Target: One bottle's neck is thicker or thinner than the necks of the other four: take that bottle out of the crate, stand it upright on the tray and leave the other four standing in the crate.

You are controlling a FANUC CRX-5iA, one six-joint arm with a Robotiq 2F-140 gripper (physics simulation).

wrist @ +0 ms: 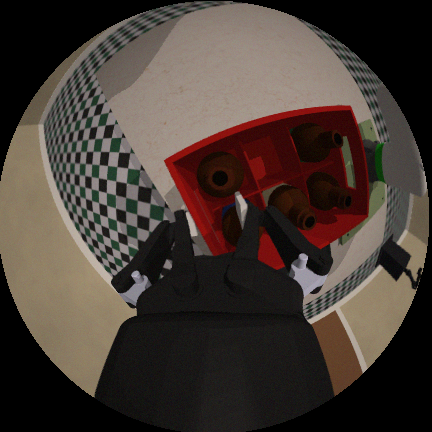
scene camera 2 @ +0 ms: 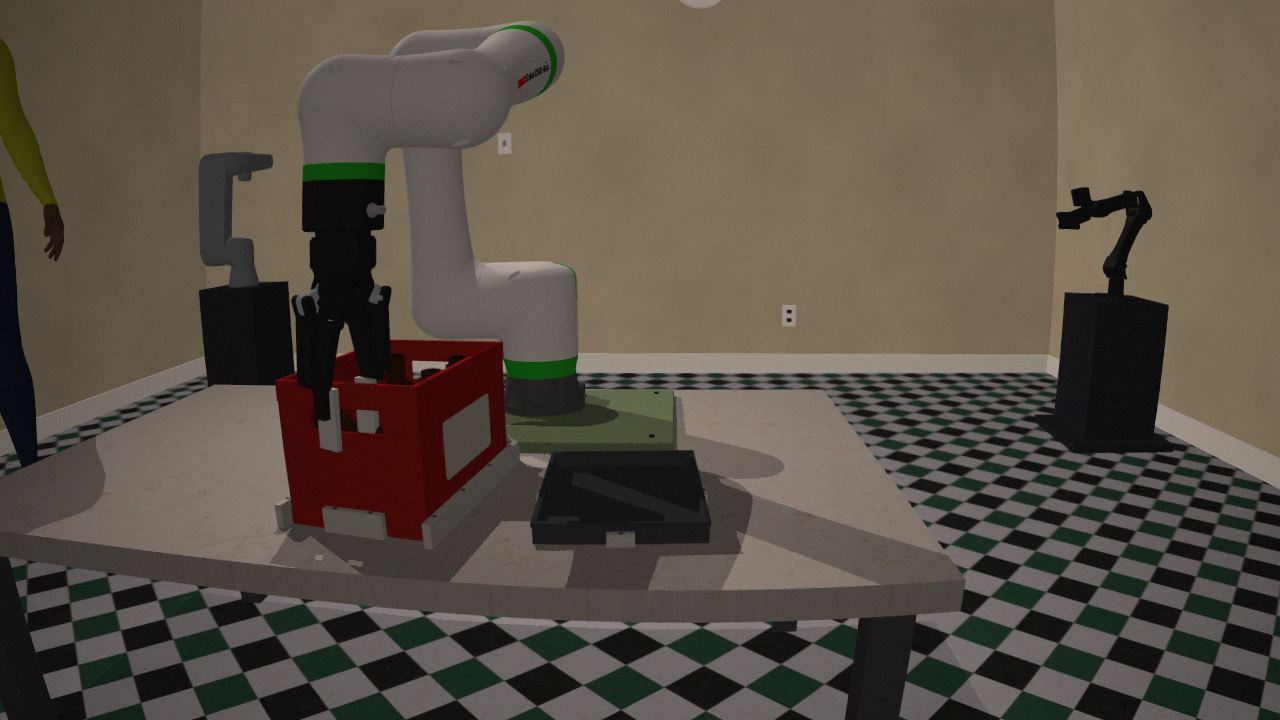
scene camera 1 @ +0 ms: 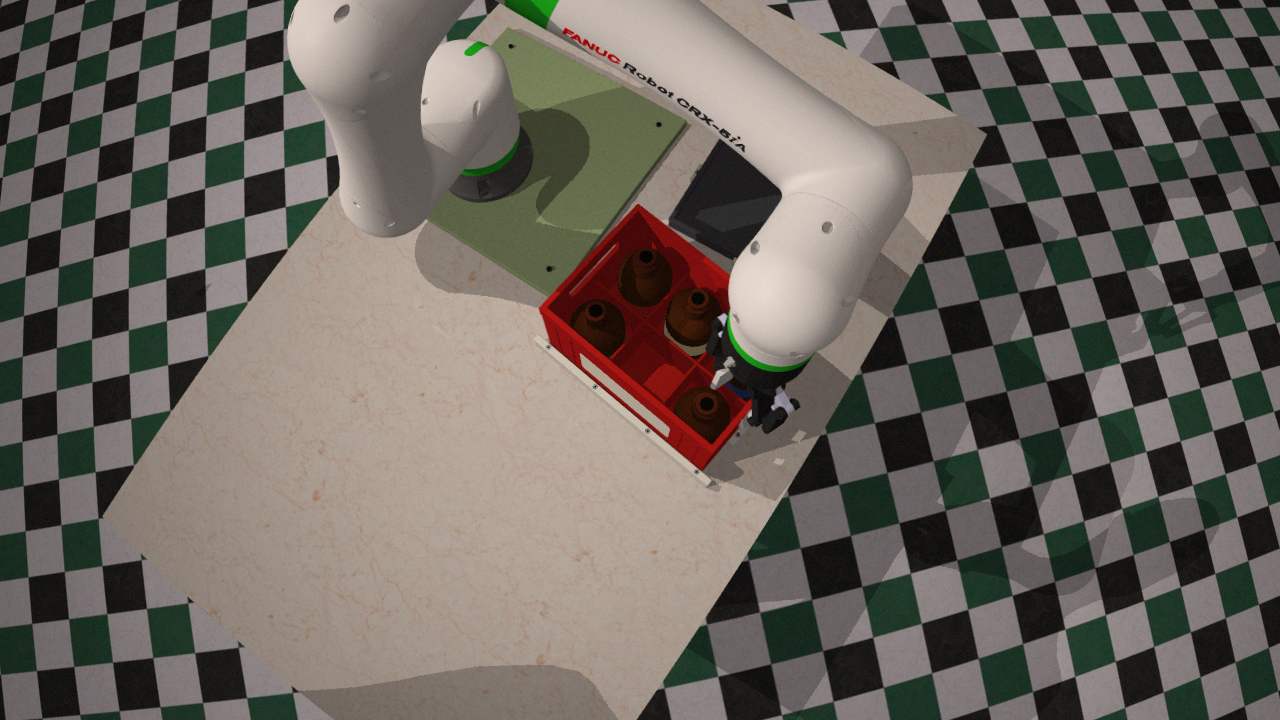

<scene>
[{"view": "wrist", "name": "my gripper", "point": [217, 202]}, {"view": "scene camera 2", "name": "my gripper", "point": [350, 443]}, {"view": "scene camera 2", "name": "dark tray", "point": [588, 486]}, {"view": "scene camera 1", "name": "my gripper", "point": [735, 402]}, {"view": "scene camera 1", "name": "dark tray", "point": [728, 201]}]
</scene>
